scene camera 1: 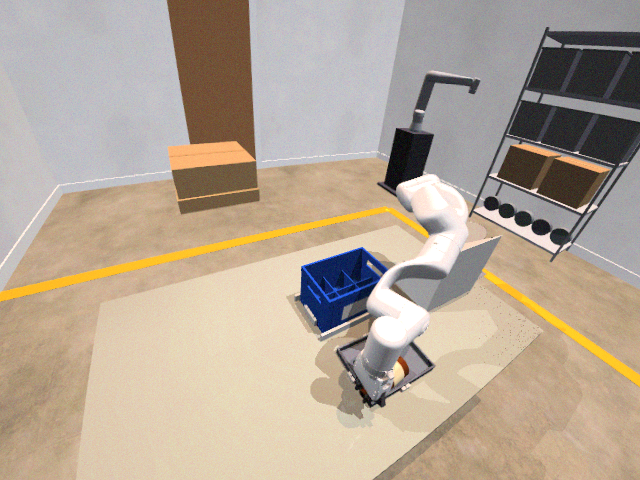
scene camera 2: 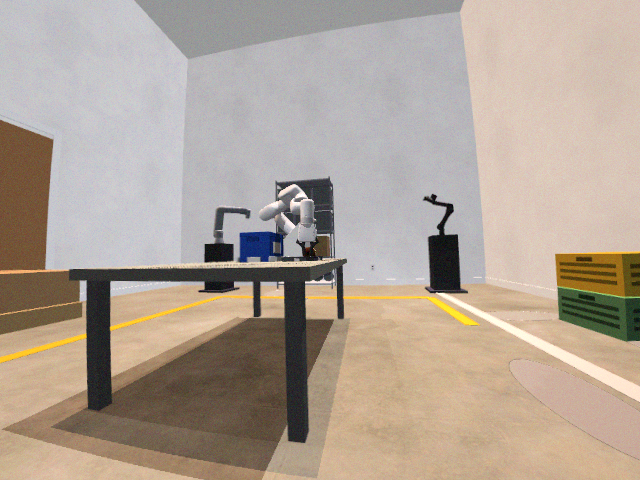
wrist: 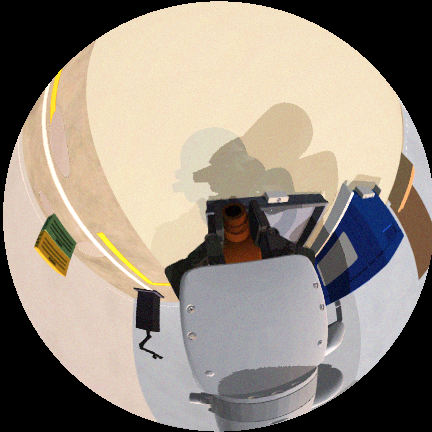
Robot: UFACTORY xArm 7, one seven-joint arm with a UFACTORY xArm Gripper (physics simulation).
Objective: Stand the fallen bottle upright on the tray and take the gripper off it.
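Frame: origin at the arm's base, x ahead, y left, z up, level; millimetres.
Seen in the pictures: gripper, between the fingertips: [scene camera 1: 363,393] [scene camera 2: 307,254] [wrist: 234,210]; arm's base, origin of its link: [scene camera 2: 294,233].
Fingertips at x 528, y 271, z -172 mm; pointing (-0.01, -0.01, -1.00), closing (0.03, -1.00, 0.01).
Offsets run from my fingertips to a thing's top centre.
The brown bottle @[68 mm back, 12 mm right, 45 mm up] [scene camera 1: 399,373] [scene camera 2: 309,251] [wrist: 237,235] lies on its side on the grey tray [scene camera 1: 417,360] [wrist: 300,222]. Its cream label and brown base end show beside the gripper in scene camera 1, and its neck is at the tray's near edge. In the wrist view its open mouth faces outward. My gripper [scene camera 1: 373,402] [wrist: 234,210] is shut on the bottle's neck, with one dark finger close against each side. The bottle's body is partly hidden behind the gripper's housing in the wrist view, and the arm covers part of the tray in scene camera 1.
A blue crate @[117 mm back, 334 mm right, 141 mm up] [scene camera 1: 314,308] [scene camera 2: 255,246] [wrist: 372,240] with compartments stands behind the tray, set in a pale frame. A grey upright panel [scene camera 1: 467,271] stands near the arm's base. These stand on the table [scene camera 2: 191,272]. The shelf rack and cardboard boxes are farther off on the floor.
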